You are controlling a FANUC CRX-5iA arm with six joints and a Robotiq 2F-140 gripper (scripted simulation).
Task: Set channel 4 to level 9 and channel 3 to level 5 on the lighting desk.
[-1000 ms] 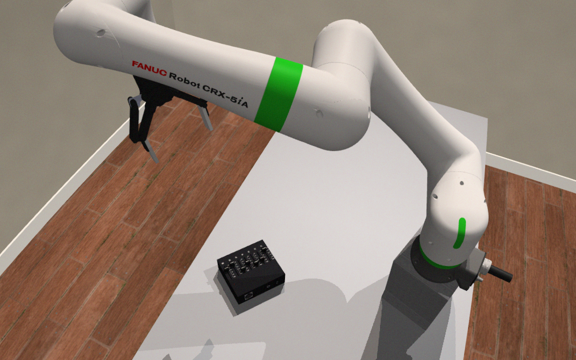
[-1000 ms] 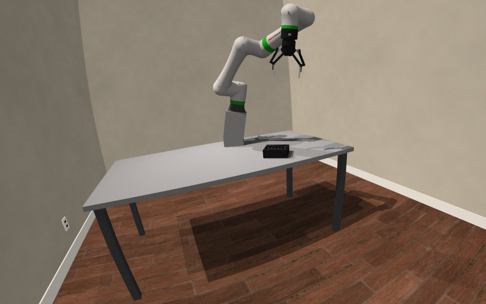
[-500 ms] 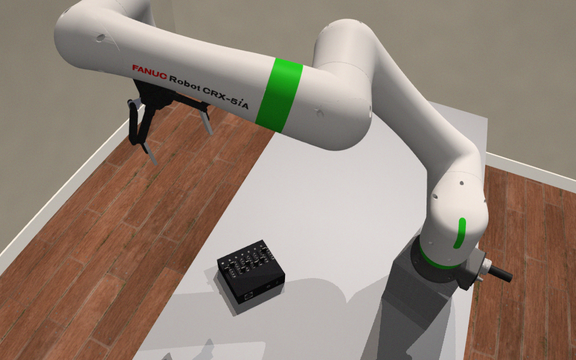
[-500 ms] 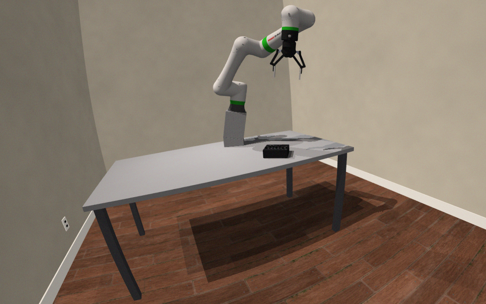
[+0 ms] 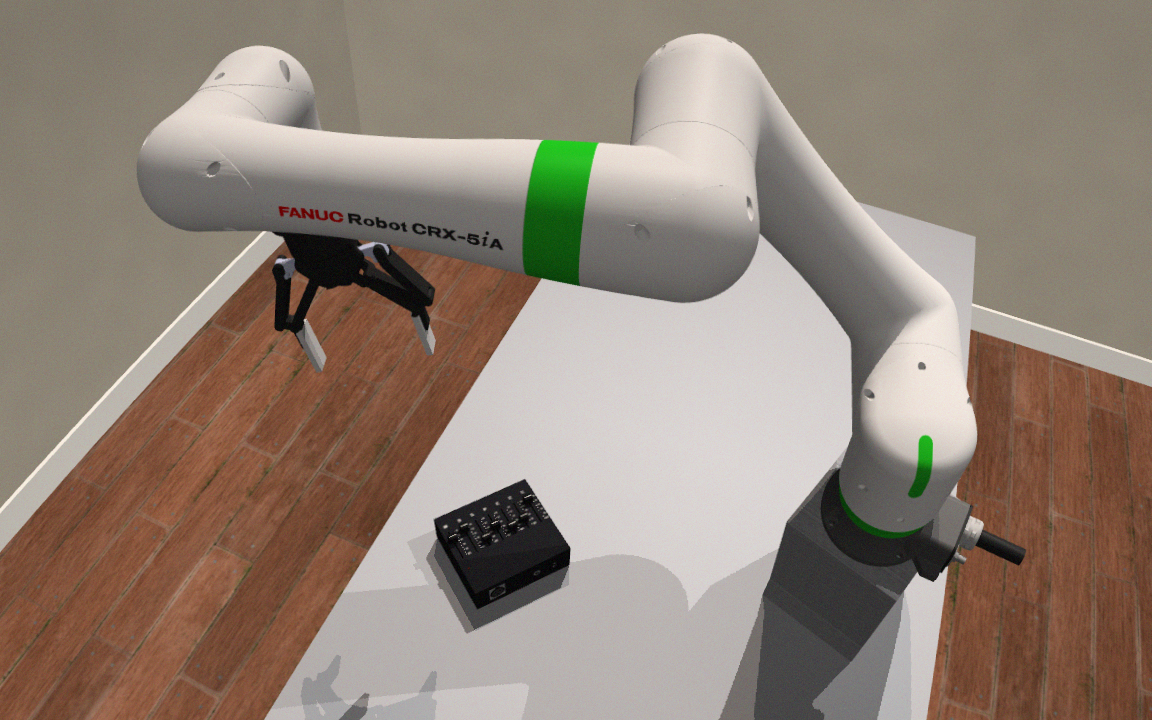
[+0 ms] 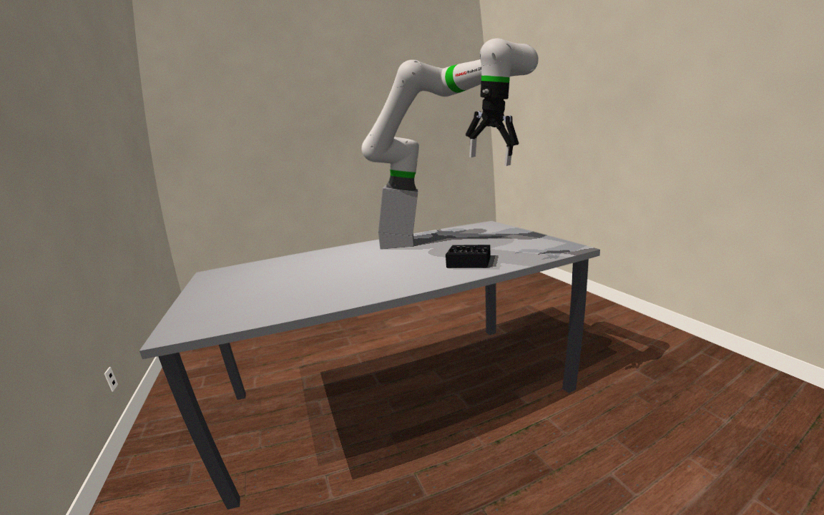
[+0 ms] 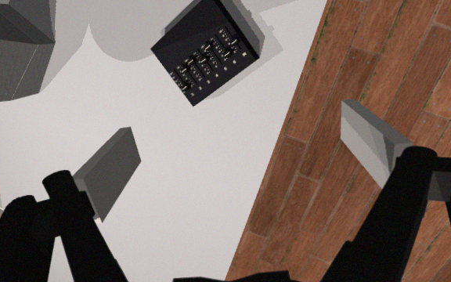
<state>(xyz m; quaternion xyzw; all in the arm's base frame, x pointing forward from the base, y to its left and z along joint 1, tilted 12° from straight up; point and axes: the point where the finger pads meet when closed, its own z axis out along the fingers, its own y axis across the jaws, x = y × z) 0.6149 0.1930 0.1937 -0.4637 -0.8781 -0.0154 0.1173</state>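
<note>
Right now my hand is 16 cm past the channel 3 cap, 7 cm to the left of it and 35 cm above it. Round my hand: channel 5 fader: 14 cm behind, 3 cm to the right, 35 cm below; channel 6 fader: 10 cm behind, 2 cm to the right, 35 cm below; channel 4 fader: 14 cm behind, 5 cm to the right, 35 cm below.
</note>
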